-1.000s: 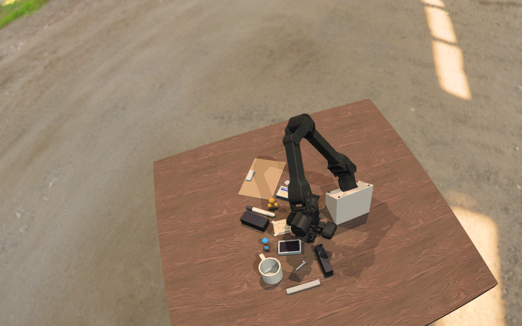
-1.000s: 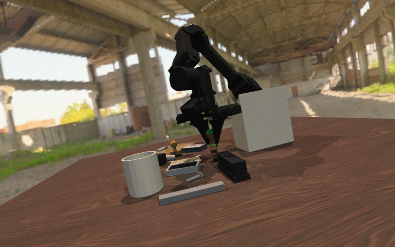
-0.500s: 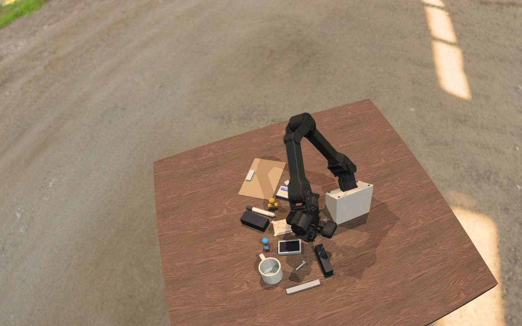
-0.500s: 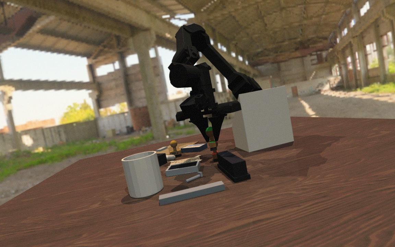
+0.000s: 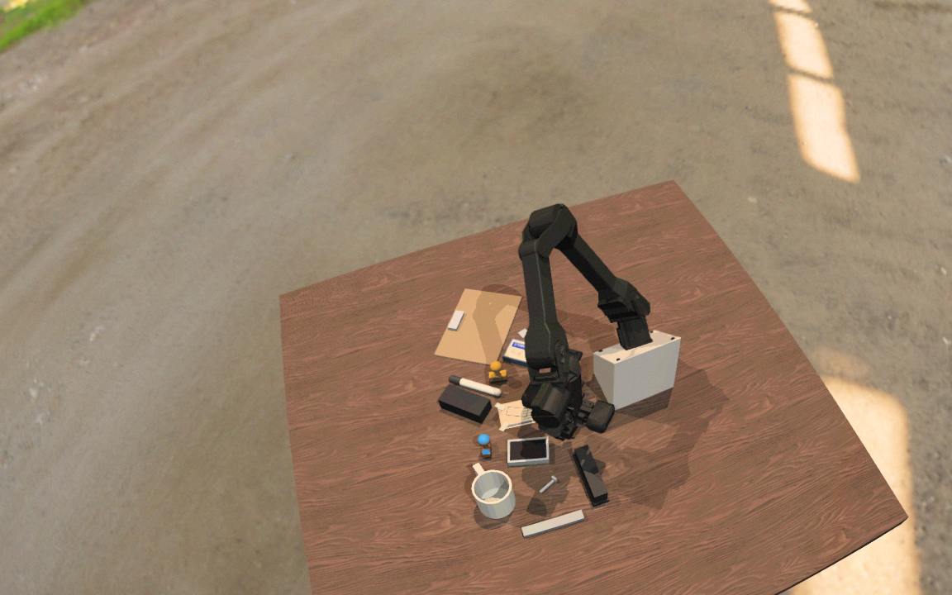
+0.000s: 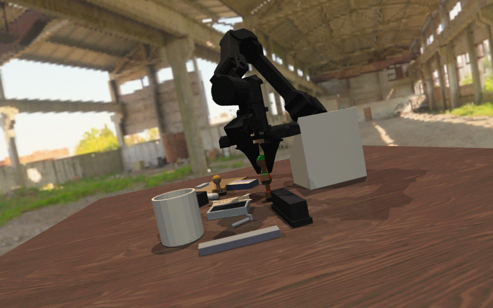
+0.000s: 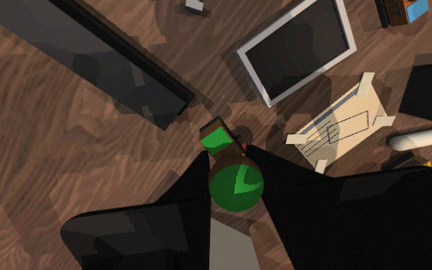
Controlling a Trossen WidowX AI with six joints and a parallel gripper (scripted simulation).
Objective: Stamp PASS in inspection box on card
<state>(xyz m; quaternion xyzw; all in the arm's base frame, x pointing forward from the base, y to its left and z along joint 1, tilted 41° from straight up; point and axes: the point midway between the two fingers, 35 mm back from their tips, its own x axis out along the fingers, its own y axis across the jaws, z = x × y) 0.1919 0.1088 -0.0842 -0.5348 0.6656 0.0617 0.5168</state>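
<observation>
The ink pad lies 90 mm ahead of my gripper tip and 70 mm below it. Round my gripper tip: long black block: 20 mm behind, 100 mm to the left, 60 mm below; then red-knobbed stamp: 10 mm behind, 50 mm to the right, 50 mm below; then green-knobbed stamp: right at my gripper tip.
</observation>
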